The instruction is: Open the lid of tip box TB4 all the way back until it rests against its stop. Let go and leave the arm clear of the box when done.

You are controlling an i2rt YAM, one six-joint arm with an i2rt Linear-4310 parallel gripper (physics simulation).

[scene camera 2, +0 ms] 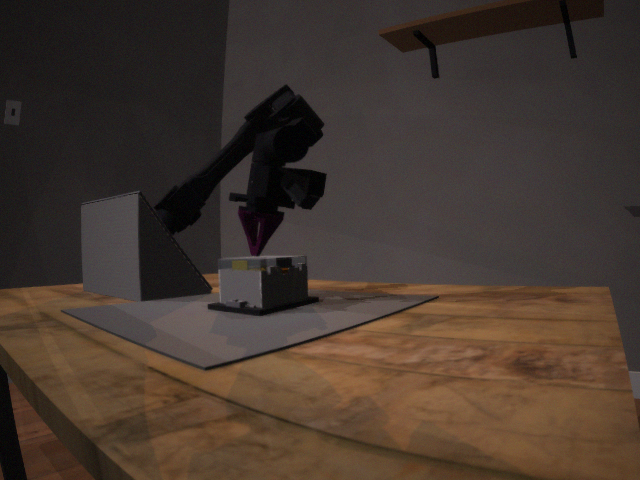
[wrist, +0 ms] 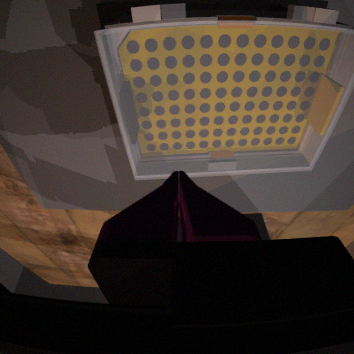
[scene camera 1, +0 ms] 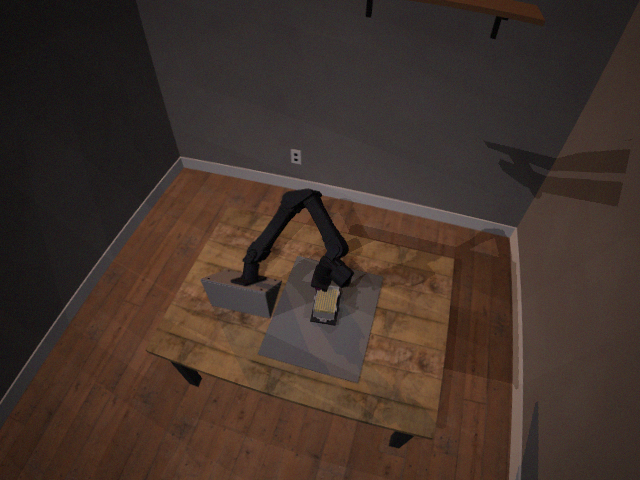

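Seen in the pictures: gripper, fingertip midpoint: (scene camera 2: 254, 255) (wrist: 178, 178) (scene camera 1: 317, 289); arm's base, origin of the base link: (scene camera 2: 148, 243) (scene camera 1: 249, 280).
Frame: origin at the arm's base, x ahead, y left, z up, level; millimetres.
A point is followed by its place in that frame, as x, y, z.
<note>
The tip box TB4 (scene camera 1: 325, 305) {323, 5, -24} (scene camera 2: 242, 286) {331, -19, -64} (wrist: 220, 90) {329, 50, -24} stands on a dark base on the grey mat. Its clear lid (scene camera 2: 273, 259) {363, 16, -26} (wrist: 223, 175) {275, 36, -24} lies down over a yellow rack with rows of round holes. Small tabs show on the lid's near and far edges in the wrist view. My gripper (scene camera 2: 254, 254) {269, 65, -24} (wrist: 178, 178) {269, 65, -24} is shut, its magenta fingertips together with nothing visible between them. The tips are pointed down, close to the lid's edge on the side towards the gripper; whether they touch it I cannot tell. In scene camera 1 the arm hides the fingertips.
The grey mat (scene camera 1: 315, 351) {338, -162, -102} (scene camera 2: 201, 341) {447, -179, -102} lies on the wooden table (scene camera 1: 408, 356) {692, -72, -105} (scene camera 2: 465, 361) {694, -91, -105}. The arm's grey wedge-shaped base block (scene camera 1: 237, 297) {-5, -97, 19} (scene camera 2: 111, 248) {9, -95, -8} stands left of the mat. A wooden shelf (scene camera 1: 480, 6) (scene camera 2: 491, 20) is fixed high on the wall.
</note>
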